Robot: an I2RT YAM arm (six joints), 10 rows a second.
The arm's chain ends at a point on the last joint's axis. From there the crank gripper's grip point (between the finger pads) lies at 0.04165 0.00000 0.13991 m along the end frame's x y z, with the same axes.
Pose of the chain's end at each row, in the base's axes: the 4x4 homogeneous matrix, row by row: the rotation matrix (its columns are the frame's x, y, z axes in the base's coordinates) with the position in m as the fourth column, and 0 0 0 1 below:
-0.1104 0.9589 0.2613 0.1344; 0.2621 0.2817 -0.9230 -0.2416; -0.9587 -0.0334 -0.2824 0.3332; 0 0 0 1
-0.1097 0.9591 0.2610 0.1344; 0.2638 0.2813 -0.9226 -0.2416; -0.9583 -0.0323 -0.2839 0.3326; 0 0 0 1
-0.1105 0.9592 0.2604 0.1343; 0.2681 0.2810 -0.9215 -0.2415; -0.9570 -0.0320 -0.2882 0.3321; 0 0 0 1
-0.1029 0.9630 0.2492 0.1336; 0.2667 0.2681 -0.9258 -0.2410; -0.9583 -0.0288 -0.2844 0.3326; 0 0 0 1
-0.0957 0.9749 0.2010 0.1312; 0.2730 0.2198 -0.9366 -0.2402; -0.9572 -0.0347 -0.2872 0.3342; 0 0 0 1
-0.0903 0.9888 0.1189 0.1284; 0.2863 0.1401 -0.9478 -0.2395; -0.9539 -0.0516 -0.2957 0.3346; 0 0 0 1
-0.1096 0.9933 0.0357 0.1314; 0.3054 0.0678 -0.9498 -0.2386; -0.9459 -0.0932 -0.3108 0.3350; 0 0 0 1
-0.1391 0.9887 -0.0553 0.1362; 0.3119 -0.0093 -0.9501 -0.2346; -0.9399 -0.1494 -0.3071 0.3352; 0 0 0 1
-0.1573 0.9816 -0.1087 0.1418; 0.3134 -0.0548 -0.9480 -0.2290; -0.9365 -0.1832 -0.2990 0.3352; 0 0 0 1
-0.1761 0.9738 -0.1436 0.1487; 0.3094 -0.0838 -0.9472 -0.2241; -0.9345 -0.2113 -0.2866 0.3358; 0 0 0 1
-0.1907 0.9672 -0.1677 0.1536; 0.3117 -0.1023 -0.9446 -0.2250; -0.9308 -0.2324 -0.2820 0.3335; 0 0 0 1
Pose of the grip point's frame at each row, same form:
-0.1104 0.9589 0.2613 0.1664; 0.2621 0.2817 -0.9230 -0.3598; -0.9587 -0.0334 -0.2824 0.2538; 0 0 0 1
-0.1097 0.9591 0.2610 0.1663; 0.2638 0.2813 -0.9226 -0.3597; -0.9583 -0.0323 -0.2839 0.2530; 0 0 0 1
-0.1105 0.9592 0.2604 0.1661; 0.2681 0.2810 -0.9215 -0.3593; -0.9570 -0.0320 -0.2882 0.2519; 0 0 0 1
-0.1029 0.9630 0.2492 0.1642; 0.2667 0.2681 -0.9258 -0.3594; -0.9583 -0.0288 -0.2844 0.2529; 0 0 0 1
-0.0957 0.9749 0.2010 0.1553; 0.2730 0.2198 -0.9366 -0.3599; -0.9572 -0.0347 -0.2872 0.2542; 0 0 0 1
-0.0903 0.9888 0.1189 0.1413; 0.2863 0.1401 -0.9478 -0.3602; -0.9539 -0.0516 -0.2957 0.2535; 0 0 0 1
-0.1096 0.9933 0.0357 0.1318; 0.3054 0.0678 -0.9498 -0.3588; -0.9459 -0.0932 -0.3108 0.2521; 0 0 0 1
-0.1391 0.9887 -0.0553 0.1227; 0.3119 -0.0093 -0.9501 -0.3545; -0.9399 -0.1494 -0.3071 0.2531; 0 0 0 1
-0.1573 0.9816 -0.1087 0.1200; 0.3134 -0.0548 -0.9480 -0.3486; -0.9365 -0.1832 -0.2990 0.2544; 0 0 0 1
-0.1761 0.9738 -0.1436 0.1213; 0.3094 -0.0838 -0.9472 -0.3437; -0.9345 -0.2113 -0.2866 0.2568; 0 0 0 1
-0.1907 0.9672 -0.1677 0.1222; 0.3117 -0.1023 -0.9446 -0.3442; -0.9308 -0.2324 -0.2820 0.2553; 0 0 0 1

